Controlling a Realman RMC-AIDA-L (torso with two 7-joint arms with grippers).
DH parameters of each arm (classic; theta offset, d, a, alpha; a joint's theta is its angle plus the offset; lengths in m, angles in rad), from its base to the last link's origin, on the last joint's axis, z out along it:
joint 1: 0 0.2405 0 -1.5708
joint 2: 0 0 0 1.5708
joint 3: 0 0.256 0 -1.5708
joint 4: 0 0 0 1.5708
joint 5: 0 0.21 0 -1.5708
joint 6: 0 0 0 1.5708
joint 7: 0 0.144 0 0
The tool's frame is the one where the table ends.
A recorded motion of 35 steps. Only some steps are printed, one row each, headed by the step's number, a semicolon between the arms.
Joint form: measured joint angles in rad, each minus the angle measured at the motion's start. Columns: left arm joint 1, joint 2, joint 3, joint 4, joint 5, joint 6, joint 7; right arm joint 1, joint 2, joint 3, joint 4, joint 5, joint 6, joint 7.
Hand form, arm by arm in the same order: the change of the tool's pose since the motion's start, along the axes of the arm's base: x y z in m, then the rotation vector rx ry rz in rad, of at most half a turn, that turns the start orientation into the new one. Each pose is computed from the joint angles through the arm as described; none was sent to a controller.
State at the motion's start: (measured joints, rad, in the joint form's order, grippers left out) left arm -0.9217 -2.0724 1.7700 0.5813 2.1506 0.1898 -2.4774; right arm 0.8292 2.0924 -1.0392 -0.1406 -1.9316 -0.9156 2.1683
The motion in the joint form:
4: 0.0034 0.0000 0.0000 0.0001 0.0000 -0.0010 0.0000; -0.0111 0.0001 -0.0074 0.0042 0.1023 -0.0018 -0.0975
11: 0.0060 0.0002 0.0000 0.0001 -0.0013 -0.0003 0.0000; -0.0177 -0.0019 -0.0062 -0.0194 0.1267 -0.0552 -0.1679
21: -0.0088 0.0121 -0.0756 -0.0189 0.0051 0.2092 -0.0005; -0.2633 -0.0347 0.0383 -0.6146 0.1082 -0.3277 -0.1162
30: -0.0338 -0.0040 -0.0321 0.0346 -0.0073 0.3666 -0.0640; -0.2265 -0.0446 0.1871 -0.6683 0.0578 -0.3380 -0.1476
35: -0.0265 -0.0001 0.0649 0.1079 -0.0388 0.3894 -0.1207; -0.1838 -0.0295 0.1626 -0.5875 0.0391 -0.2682 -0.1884
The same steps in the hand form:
4: -0.0015 -0.0004 0.0001 0.0009 -0.0003 0.0029; -0.0036 0.0030 0.0019 0.0498 0.0422 0.0383
11: -0.0028 -0.0008 0.0001 0.0004 -0.0011 0.0064; -0.0117 0.0039 0.0057 0.0499 0.0734 0.1201
21: -0.0167 -0.0090 -0.0032 -0.1436 0.0099 0.1170; -0.0245 0.0208 0.1120 0.2507 0.1275 0.3783
30: 0.0070 -0.0294 -0.0260 -0.3059 0.0006 0.1326; -0.0300 0.0414 0.1485 0.3765 0.0966 0.4224
35: 0.0242 -0.0426 -0.0372 -0.3616 -0.0054 0.1000; -0.0325 0.0473 0.1246 0.3505 0.0658 0.4241

